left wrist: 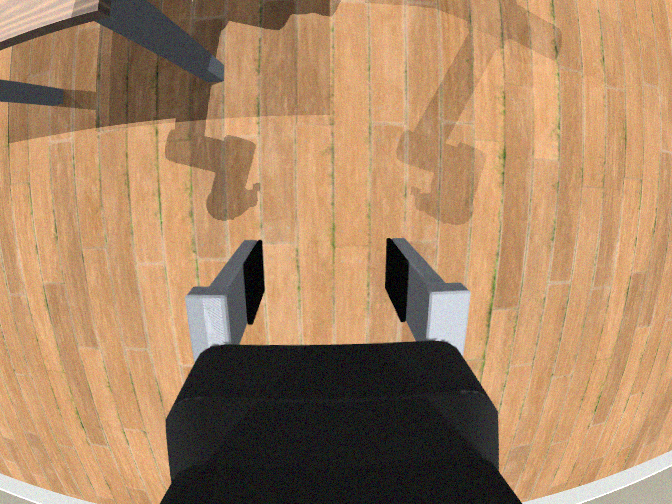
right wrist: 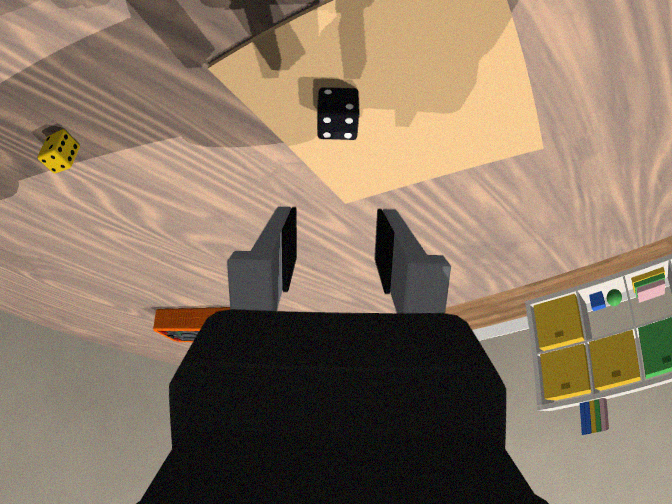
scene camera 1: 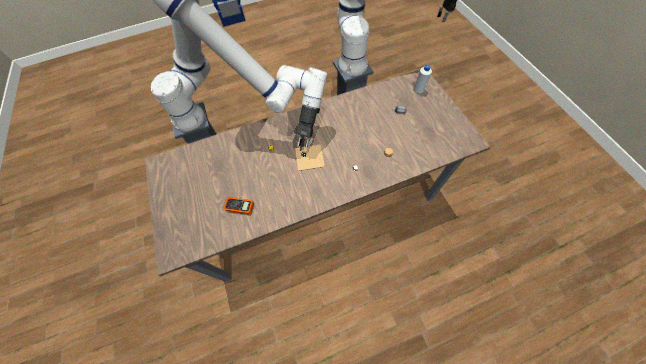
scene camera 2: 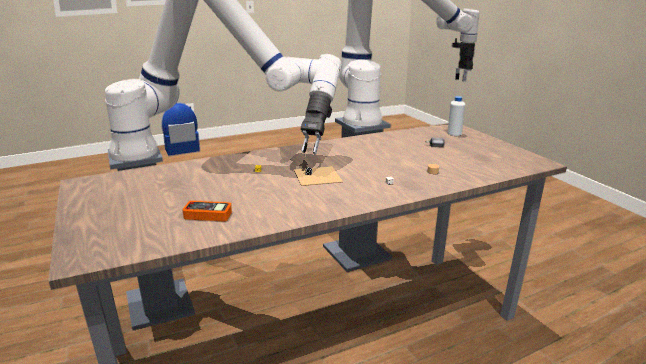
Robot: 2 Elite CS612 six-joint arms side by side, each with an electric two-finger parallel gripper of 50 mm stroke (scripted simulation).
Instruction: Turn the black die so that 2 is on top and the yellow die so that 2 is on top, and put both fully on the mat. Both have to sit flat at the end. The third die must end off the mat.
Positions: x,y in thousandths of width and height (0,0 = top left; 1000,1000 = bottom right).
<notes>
In view: the left gripper (left wrist: 483,525), the right gripper (scene camera 2: 478,419) and a tan mat (right wrist: 653,188).
The right gripper is seen too in the right wrist view (right wrist: 501,463). The left wrist view misses the tan mat: it is out of frame.
</notes>
